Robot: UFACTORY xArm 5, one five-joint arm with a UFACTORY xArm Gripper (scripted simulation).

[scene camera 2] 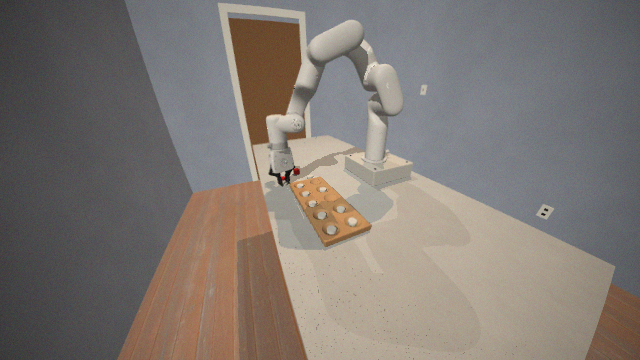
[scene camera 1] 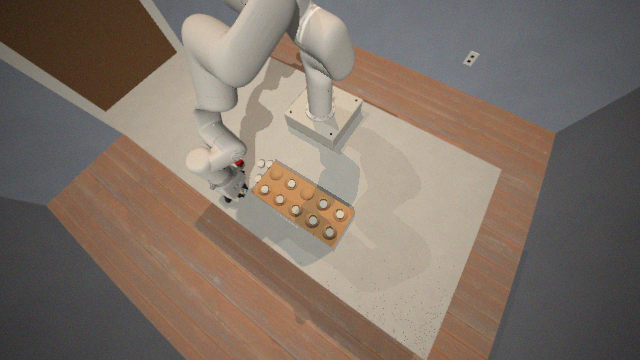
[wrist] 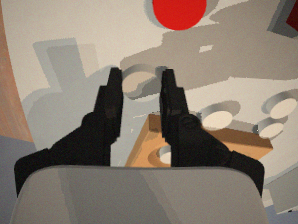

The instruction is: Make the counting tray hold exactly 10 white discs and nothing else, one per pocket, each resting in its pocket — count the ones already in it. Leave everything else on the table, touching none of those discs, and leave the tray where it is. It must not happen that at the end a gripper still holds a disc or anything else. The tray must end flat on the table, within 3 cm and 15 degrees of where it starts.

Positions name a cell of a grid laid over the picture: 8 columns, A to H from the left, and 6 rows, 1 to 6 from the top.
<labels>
wooden counting tray: scene camera 2 E4; scene camera 1 D4; wrist D5
</labels>
